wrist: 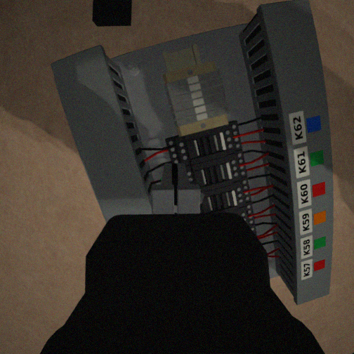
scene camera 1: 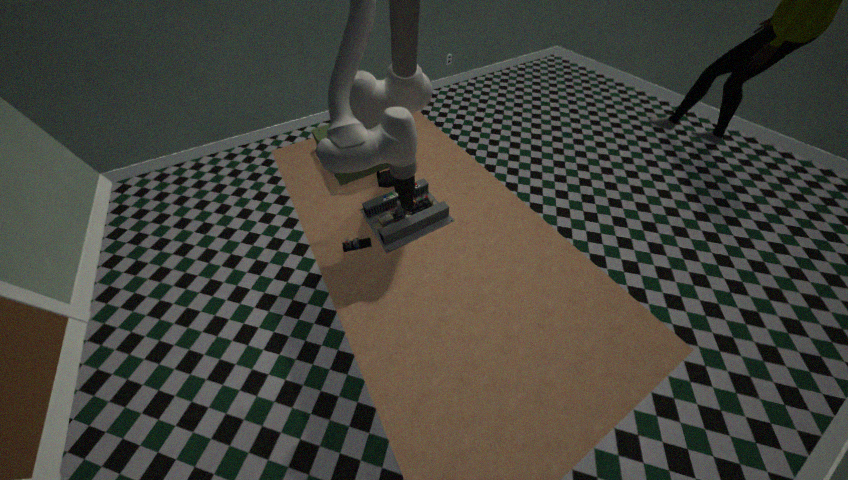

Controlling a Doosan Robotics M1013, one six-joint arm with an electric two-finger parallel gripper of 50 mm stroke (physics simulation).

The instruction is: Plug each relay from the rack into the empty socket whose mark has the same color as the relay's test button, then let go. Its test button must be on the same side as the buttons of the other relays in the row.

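Places are measured from the arm's base along level axes (x ahead, y left, z up), in centimetres.
Where they show: gripper, fingertip midpoint: point(scene camera 1: 401, 214).
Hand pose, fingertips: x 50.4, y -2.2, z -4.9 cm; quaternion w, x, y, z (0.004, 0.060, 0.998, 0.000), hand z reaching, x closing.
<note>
Things, the pixels of their top centre, and the offset from my fingertips.
- small black rack, middle of its top: point(scene camera 1: 356, 242) dx +3.4, dy -20.2, dz -3.9 cm
- panel, middle of its top: point(scene camera 1: 406, 213) dx -4.0, dy +3.3, dz -5.1 cm
My gripper point(scene camera 1: 407, 208) point(wrist: 174, 175) is shut and empty, its fingertips together low over the left part of the socket row in the wrist view. Black sockets with pale contacts point(wrist: 210, 145) show beside and above the fingers; the lower part of the row is hidden by the gripper. Coloured marks run down the right duct: blue at K62 point(wrist: 313, 124), green at K61 point(wrist: 317, 158), red at K60 point(wrist: 318, 189), orange at K59 point(wrist: 319, 217), green at K58 point(wrist: 319, 243), red at K57 point(wrist: 319, 265). A small black rack point(scene camera 1: 364, 243) with pale items stands left of the panel.
Two grey slotted ducts stand along the panel point(scene camera 1: 410, 239), the left duct point(wrist: 80, 110) and the right duct point(wrist: 295, 60). A tan-ended terminal block point(wrist: 190, 72) sits above the sockets. A black block point(wrist: 112, 12) shows at the top edge. A green object point(scene camera 1: 357, 174) is behind the arm.
</note>
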